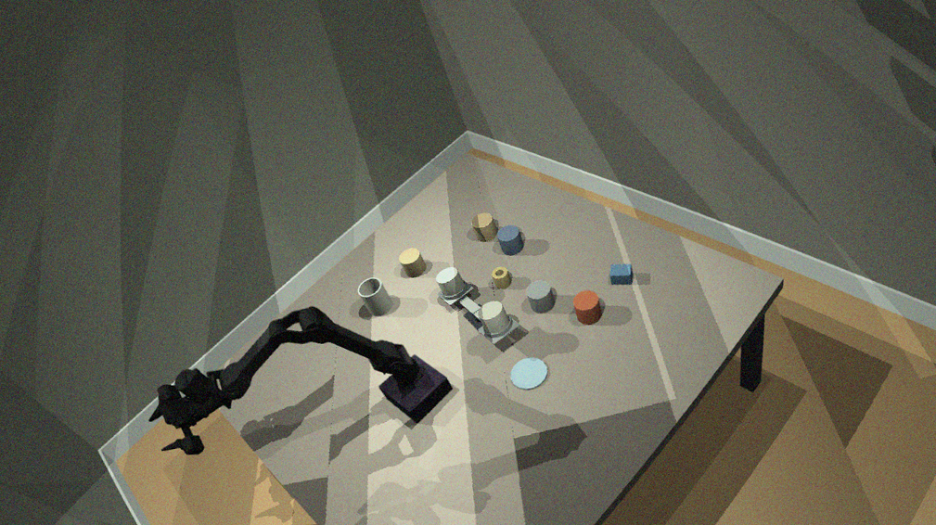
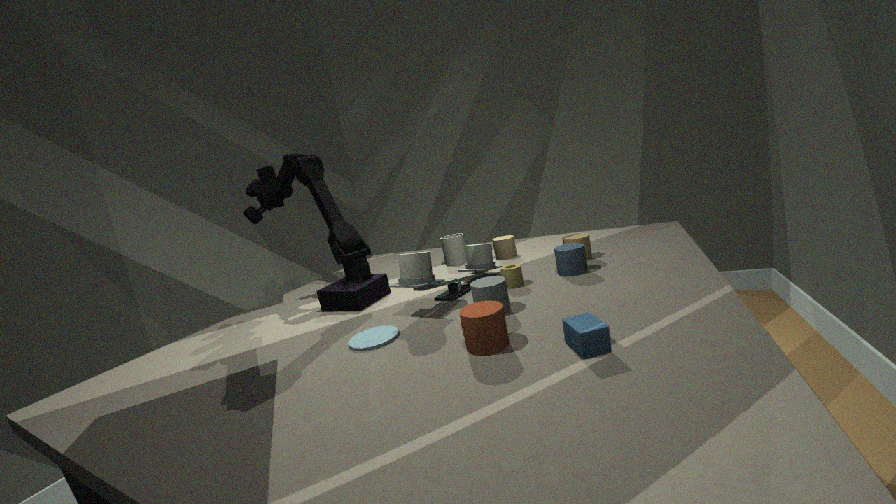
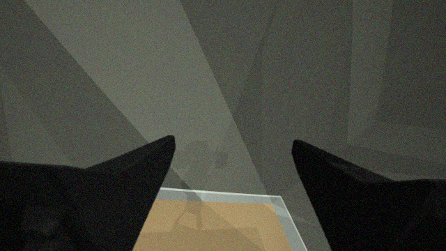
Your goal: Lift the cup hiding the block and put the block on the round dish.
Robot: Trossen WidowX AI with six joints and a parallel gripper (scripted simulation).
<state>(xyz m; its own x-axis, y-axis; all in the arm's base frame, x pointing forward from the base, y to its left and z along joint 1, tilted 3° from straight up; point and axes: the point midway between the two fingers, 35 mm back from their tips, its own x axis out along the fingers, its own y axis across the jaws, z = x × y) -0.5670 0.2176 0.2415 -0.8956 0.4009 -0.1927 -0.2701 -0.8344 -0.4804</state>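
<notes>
My gripper tip is now 910 mm short of the pale cup, 270 mm above it and 70 mm to the left of it. Round my gripper tip: round pale-blue dish 800 mm ahead, 470 mm to the right, 330 mm below; grey block 900 mm ahead, 290 mm below, 90 mm to the right; balance 870 mm ahead, 290 mm below, 220 mm to the right.
</notes>
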